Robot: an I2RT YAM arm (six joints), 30 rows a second.
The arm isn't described. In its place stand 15 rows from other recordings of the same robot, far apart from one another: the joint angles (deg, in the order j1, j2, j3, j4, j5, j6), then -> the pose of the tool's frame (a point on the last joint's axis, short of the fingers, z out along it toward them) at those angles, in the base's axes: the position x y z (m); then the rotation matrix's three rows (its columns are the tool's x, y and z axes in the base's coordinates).
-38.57 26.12 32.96 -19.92 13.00 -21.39 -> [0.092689 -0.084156 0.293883], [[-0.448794 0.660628 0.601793], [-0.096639 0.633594 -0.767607], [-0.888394 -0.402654 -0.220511]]
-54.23 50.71 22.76 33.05 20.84 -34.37 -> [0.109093 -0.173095 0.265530], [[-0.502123 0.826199 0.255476], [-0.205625 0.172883 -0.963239], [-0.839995 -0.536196 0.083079]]
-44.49 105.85 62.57 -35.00 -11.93 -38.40 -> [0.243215 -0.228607 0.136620], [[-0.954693 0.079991 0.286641], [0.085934 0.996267 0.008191], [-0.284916 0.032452 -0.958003]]
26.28 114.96 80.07 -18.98 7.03 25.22 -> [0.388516 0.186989 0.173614], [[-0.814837 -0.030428 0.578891], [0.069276 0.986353 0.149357], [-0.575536 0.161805 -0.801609]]
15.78 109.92 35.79 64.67 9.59 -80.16 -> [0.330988 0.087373 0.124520], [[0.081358 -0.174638 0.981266], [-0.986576 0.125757 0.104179], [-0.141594 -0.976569 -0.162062]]
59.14 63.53 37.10 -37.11 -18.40 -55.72 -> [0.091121 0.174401 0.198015], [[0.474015 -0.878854 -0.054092], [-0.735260 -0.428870 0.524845], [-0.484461 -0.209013 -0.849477]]
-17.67 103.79 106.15 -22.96 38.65 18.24 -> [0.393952 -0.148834 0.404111], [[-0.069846 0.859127 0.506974], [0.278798 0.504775 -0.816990], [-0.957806 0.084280 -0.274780]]
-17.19 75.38 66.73 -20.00 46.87 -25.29 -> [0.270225 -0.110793 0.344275], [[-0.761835 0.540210 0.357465], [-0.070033 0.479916 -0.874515], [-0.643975 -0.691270 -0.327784]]
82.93 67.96 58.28 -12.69 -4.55 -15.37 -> [0.030894 0.272046 0.334490], [[0.219432 -0.975009 0.034735], [-0.377408 -0.052000 0.924586], [-0.899674 -0.215993 -0.379387]]
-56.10 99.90 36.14 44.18 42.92 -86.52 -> [0.159367 -0.280629 0.146810], [[-0.975236 -0.127952 -0.180397], [0.140750 0.270110 -0.952486], [0.170600 -0.954290 -0.245412]]
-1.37 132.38 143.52 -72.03 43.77 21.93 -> [0.474520 -0.035982 0.327608], [[-0.678137 0.654316 0.334664], [0.285989 0.654414 -0.699967], [-0.677008 -0.378963 -0.630909]]
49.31 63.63 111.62 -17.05 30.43 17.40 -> [0.086642 0.073111 0.626055], [[0.209046 -0.453856 0.866207], [0.638617 0.734175 0.230556], [-0.740586 0.504978 0.443317]]
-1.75 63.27 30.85 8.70 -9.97 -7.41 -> [0.240162 -0.001171 0.224716], [[-0.382168 -0.179139 0.906563], [-0.115404 0.982602 0.145515], [-0.916858 -0.049010 -0.396193]]
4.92 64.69 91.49 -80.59 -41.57 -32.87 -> [0.155606 0.037104 0.434982], [[-0.428404 -0.818201 0.383428], [-0.444424 0.560262 0.698995], [-0.786739 0.129047 -0.603647]]
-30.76 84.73 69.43 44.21 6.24 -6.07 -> [0.293330 -0.179085 0.422492], [[0.350688 0.630795 0.692182], [-0.331046 0.774902 -0.538457], [-0.876029 -0.040314 0.480571]]
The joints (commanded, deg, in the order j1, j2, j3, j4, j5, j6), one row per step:
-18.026, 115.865, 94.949, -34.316, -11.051, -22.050
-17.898, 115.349, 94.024, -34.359, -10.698, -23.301
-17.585, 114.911, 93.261, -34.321, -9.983, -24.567
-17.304, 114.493, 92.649, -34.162, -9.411, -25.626
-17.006, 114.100, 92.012, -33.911, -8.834, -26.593
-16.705, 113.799, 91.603, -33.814, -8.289, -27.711
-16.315, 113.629, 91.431, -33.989, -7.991, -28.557
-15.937, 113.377, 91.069, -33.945, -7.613, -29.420
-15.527, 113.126, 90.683, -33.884, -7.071, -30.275
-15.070, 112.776, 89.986, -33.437, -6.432, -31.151
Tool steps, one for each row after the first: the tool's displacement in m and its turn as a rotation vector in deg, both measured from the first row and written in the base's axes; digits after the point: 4 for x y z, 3 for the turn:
-0.0027, 0.0017, -0.0013, -0.873, 0.510, 0.940
-0.0044, 0.0043, -0.0022, -2.085, 0.963, 1.880
-0.0057, 0.0066, -0.0023, -3.141, 1.146, 2.700
-0.0069, 0.0090, -0.0027, -4.160, 1.294, 3.461
-0.0076, 0.0113, -0.0027, -5.234, 1.455, 4.368
-0.0078, 0.0142, -0.0026, -5.905, 1.696, 5.290
-0.0082, 0.0171, -0.0027, -6.683, 1.857, 6.165
-0.0087, 0.0201, -0.0029, -7.581, 2.073, 6.978
-0.0094, 0.0235, -0.0037, -8.623, 2.154, 7.790

